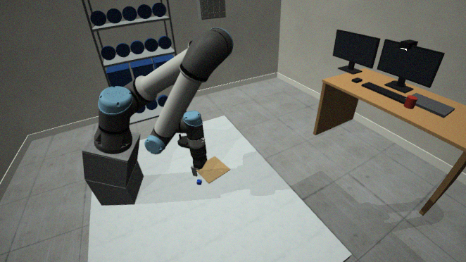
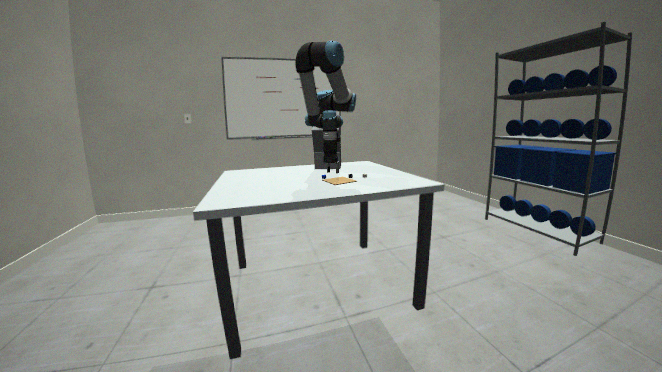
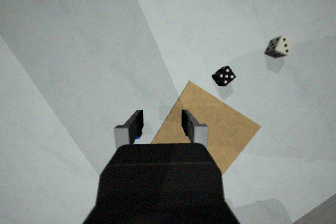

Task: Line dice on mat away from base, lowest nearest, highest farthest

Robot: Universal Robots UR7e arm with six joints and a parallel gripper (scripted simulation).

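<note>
Right now the black die is 100 mm to the left of my hand, 40 mm below it and 10 mm ahead of it. Also, from my hand: tan mat: 80 mm ahead, 50 mm below, 20 mm to the left; then blue die: 50 mm to the right, 40 mm below, 10 mm behind; then white die: 180 mm to the left, 40 mm below, 20 mm ahead.
</note>
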